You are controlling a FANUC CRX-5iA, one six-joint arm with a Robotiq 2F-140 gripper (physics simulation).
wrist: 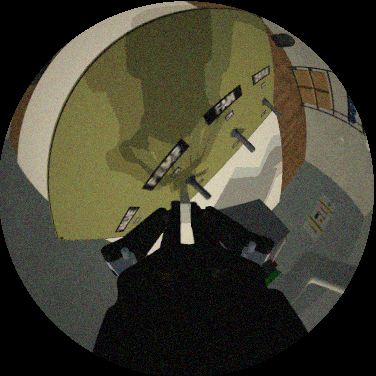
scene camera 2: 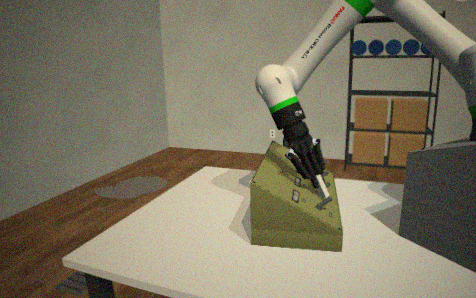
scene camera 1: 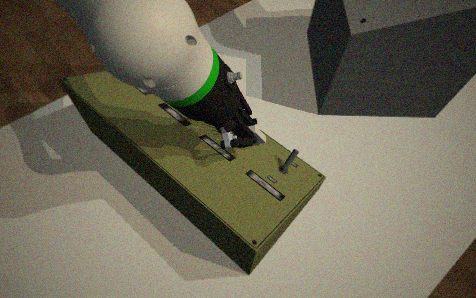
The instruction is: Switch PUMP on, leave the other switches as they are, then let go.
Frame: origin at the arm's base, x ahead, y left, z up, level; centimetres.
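Where they show: gripper, between the fingertips: (wrist: 183,199) (scene camera 2: 324,196) (scene camera 1: 259,140).
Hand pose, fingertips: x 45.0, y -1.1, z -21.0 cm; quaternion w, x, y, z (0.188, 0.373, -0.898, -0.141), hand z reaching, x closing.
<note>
After its pixels a point has its place.
The green sloped switch panel (scene camera 1: 200,200) @(x 64.5, y 3.9, z -11.9 cm) (scene camera 2: 295,227) @(x 51.7, y 14.5, z -24.2 cm) (wrist: 90,150) @(x 61.5, y -2.5, z -13.7 cm) stands on the table. The PUMP label (scene camera 1: 217,147) @(x 53.7, y -4.4, z -17.9 cm) (wrist: 166,165) @(x 53.6, y -4.7, z -17.9 cm) is blurred in the wrist view. The PUMP lever (wrist: 200,188) @(x 45.9, y -5.3, z -18.9 cm) leans away from its label, toward the off side; the gripper hides it in scene camera 1. The FAN lever (wrist: 243,141) @(x 47.0, y -16.7, z -19.1 cm) and DRIVE lever (wrist: 271,107) @(x 48.1, y -28.6, z -19.3 cm) lean the same way. The VALVE lever (scene camera 1: 289,161) @(x 45.1, y 7.0, z -19.1 cm) (scene camera 2: 325,202) @(x 44.4, y 7.3, z -19.2 cm) is hidden in the wrist view. My gripper (scene camera 1: 258,135) @(x 45.0, y -1.1, z -21.0 cm) (scene camera 2: 325,190) @(x 45.0, y -1.1, z -21.0 cm) (wrist: 183,199) @(x 45.0, y -1.1, z -21.0 cm) is shut and empty, its tips close beside the PUMP lever; contact cannot be told.
A dark grey block (scene camera 1: 390,70) @(x 14.8, y 8.3, z -14.4 cm) (scene camera 2: 440,200) @(x 15.2, y 7.9, z -15.8 cm) (wrist: 255,225) @(x 12.9, y -10.2, z -17.2 cm) stands beside the panel, past its lever edge. The white table (scene camera 1: 375,210) @(x 34.3, y 25.0, z -30.7 cm) (scene camera 2: 175,250) @(x 83.3, y 23.8, z -30.7 cm) lies under the panel. A shelf rack (scene camera 2: 395,93) with boxes and blue round things stands at the back wall.
</note>
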